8 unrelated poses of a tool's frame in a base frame.
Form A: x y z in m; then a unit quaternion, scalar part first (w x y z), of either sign.
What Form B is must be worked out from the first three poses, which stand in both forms.
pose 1, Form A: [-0.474 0.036 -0.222 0.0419 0.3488 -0.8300 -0.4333]
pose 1, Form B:
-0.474 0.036 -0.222
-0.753 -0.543 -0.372
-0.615 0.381 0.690
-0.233 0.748 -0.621

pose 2, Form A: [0.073 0.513 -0.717 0.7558 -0.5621 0.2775 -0.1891]
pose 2, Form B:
0.073 0.513 -0.717
0.774 -0.026 0.632
-0.598 0.297 0.745
-0.207 -0.955 0.214

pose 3, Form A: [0.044 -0.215 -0.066 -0.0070 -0.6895 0.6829 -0.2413]
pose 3, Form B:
0.044 -0.215 -0.066
-0.049 -0.945 0.323
-0.938 -0.067 -0.339
0.342 -0.320 -0.883

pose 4, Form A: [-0.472 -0.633 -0.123 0.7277 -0.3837 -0.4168 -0.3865]
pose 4, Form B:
-0.472 -0.633 -0.123
0.354 0.882 -0.310
-0.243 0.407 0.881
0.903 -0.236 0.358

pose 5, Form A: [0.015 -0.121 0.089 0.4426 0.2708 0.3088 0.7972]
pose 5, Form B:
0.015 -0.121 0.089
-0.462 -0.538 0.705
0.873 -0.418 0.253
0.158 0.732 0.663

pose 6, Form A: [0.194 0.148 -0.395 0.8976 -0.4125 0.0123 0.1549]
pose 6, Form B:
0.194 0.148 -0.395
0.952 -0.288 -0.106
0.268 0.612 0.744
-0.150 -0.737 0.659

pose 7, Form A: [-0.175 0.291 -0.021 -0.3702 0.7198 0.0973 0.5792]
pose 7, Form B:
-0.175 0.291 -0.021
0.310 0.569 0.762
-0.289 -0.707 0.646
0.906 -0.420 -0.055

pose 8, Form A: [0.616 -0.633 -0.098 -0.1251 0.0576 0.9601 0.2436]
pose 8, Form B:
0.616 -0.633 -0.098
-0.962 0.172 -0.212
0.050 0.875 0.482
0.268 0.453 -0.850

